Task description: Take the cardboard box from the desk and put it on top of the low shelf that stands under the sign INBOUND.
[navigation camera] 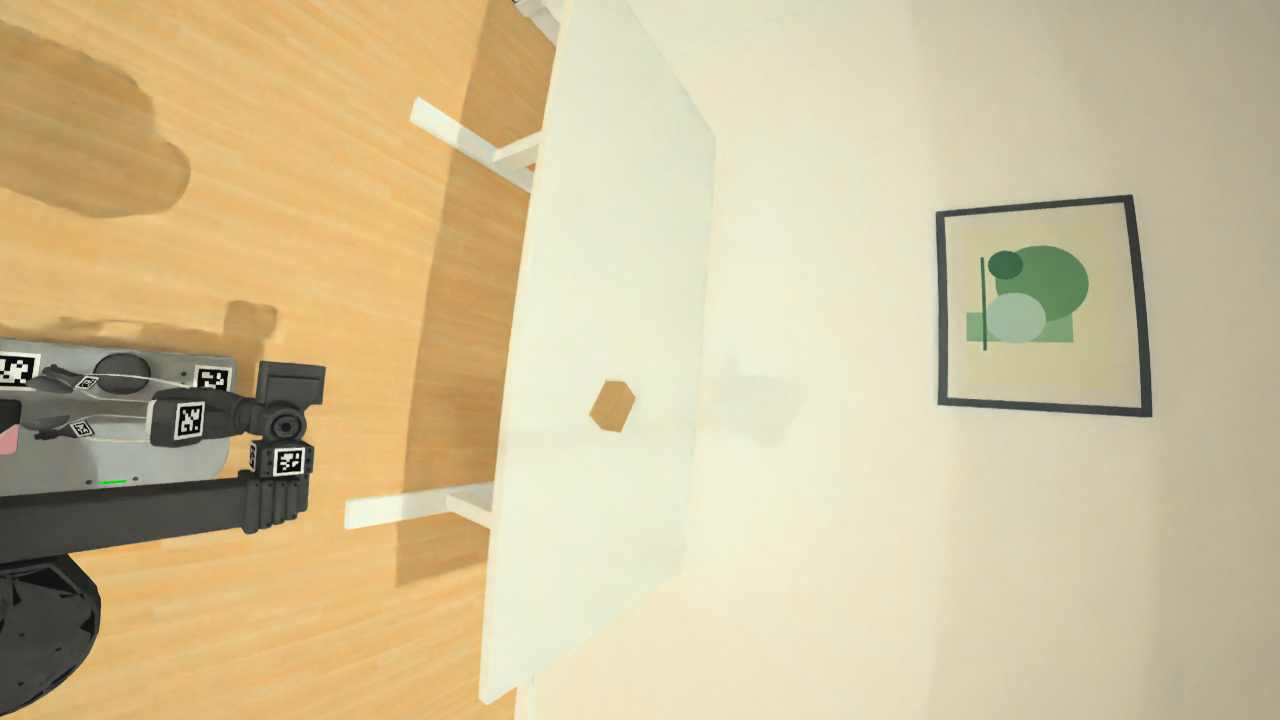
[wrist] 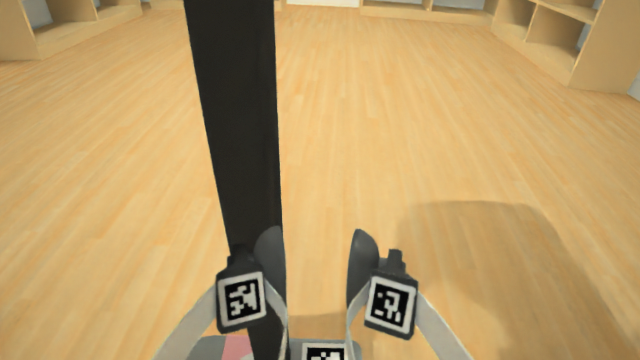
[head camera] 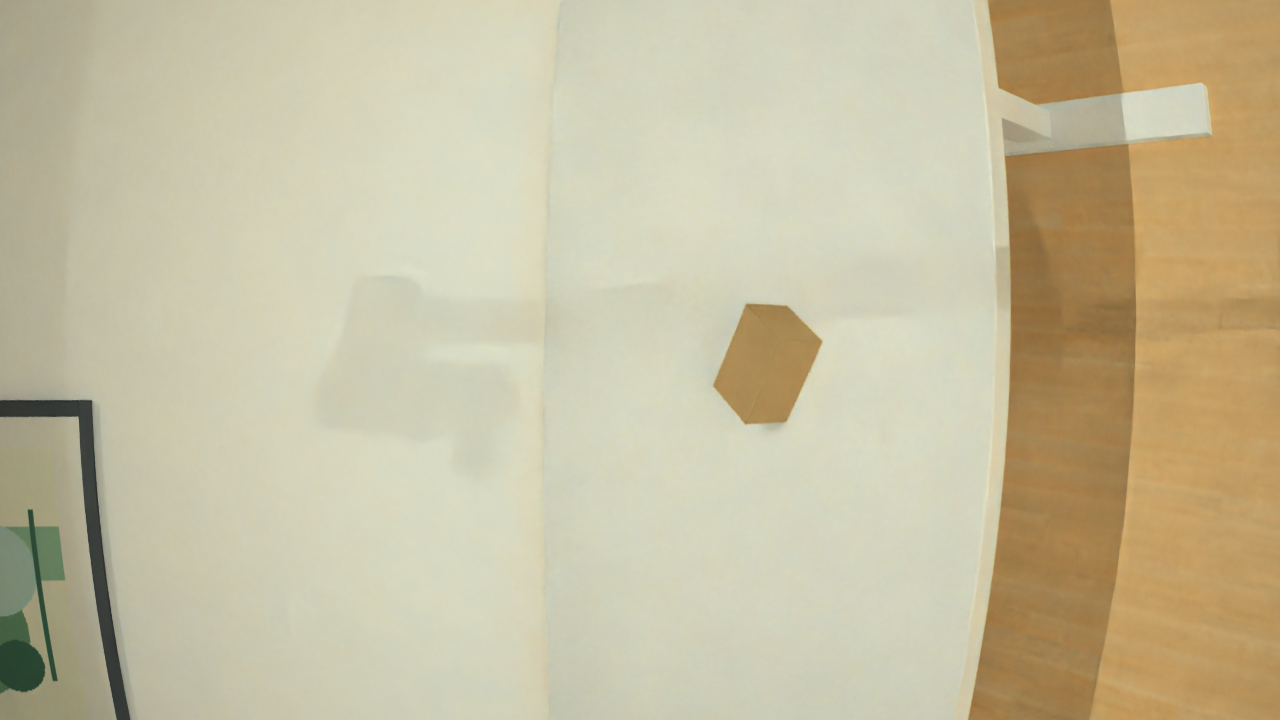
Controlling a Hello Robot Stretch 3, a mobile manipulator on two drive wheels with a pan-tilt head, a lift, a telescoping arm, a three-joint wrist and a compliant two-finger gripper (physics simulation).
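Pixels of known places: gripper, between the fingertips: (navigation camera: 28, 402) (wrist: 316, 254); robot's base, origin of its link: (navigation camera: 124, 371).
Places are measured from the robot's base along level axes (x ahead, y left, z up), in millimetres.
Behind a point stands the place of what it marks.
Observation:
The small brown cardboard box (head camera: 768, 364) @[z 771, x 14, y -671 mm] (navigation camera: 613, 406) @[z 770, x 16, y -669 mm] sits on the white desk (head camera: 760, 555) @[z 720, x 204, y -735 mm] (navigation camera: 617, 223) @[z 721, x 425, y -696 mm], turned at an angle to its edges. In the head view it is right of centre, between the wall side and the front edge. My gripper (wrist: 316, 254) @[z 445, x -20, y 77 mm] (navigation camera: 46, 402) @[z 445, x -20, y 77 mm] is open and empty, with floor showing between its fingertips. In the navigation view it is folded back over the robot's base, well apart from the desk and the box. The sign INBOUND does not show, and I cannot tell which shelf stands under it.
Wooden shelf units (wrist: 607, 50) @[z 221, x 1463, y 1597 mm] (wrist: 15, 30) @[z 173, x -1724, y 1759 mm] (wrist: 425, 14) @[z 50, x 899, y 3055 mm] stand at the right, left and far end of the floor in the wrist view. White desk legs (navigation camera: 393, 510) (navigation camera: 447, 123) reach out over the floor. A framed picture (navigation camera: 939, 308) @[z 1401, x 328, y -1262 mm] (head camera: 98, 537) @[z 1404, x 254, y -1254 mm] hangs on the wall behind the desk.

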